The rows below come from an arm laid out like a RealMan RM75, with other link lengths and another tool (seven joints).
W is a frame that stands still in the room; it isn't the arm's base.
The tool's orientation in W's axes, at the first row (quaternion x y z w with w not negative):
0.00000, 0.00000, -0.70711, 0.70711
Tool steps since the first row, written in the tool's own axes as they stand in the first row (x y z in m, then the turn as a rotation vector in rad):
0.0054, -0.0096, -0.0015, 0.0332, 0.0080, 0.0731
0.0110, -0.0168, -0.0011, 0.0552, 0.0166, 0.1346
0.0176, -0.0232, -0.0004, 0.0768, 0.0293, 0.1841
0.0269, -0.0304, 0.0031, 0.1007, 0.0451, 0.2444
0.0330, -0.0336, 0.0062, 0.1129, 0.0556, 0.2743
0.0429, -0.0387, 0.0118, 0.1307, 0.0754, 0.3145
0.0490, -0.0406, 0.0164, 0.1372, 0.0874, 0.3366
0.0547, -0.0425, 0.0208, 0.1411, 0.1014, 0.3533
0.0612, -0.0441, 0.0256, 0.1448, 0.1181, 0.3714
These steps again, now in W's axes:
-0.0096, -0.0054, -0.0015, 0.0080, -0.0332, 0.0731
-0.0168, -0.0110, -0.0011, 0.0166, -0.0552, 0.1346
-0.0232, -0.0176, -0.0004, 0.0293, -0.0768, 0.1841
-0.0304, -0.0269, 0.0031, 0.0451, -0.1007, 0.2444
-0.0336, -0.0330, 0.0062, 0.0556, -0.1129, 0.2743
-0.0387, -0.0429, 0.0118, 0.0754, -0.1307, 0.3145
-0.0406, -0.0490, 0.0164, 0.0874, -0.1372, 0.3366
-0.0425, -0.0547, 0.0208, 0.1014, -0.1411, 0.3533
-0.0441, -0.0612, 0.0256, 0.1181, -0.1448, 0.3714

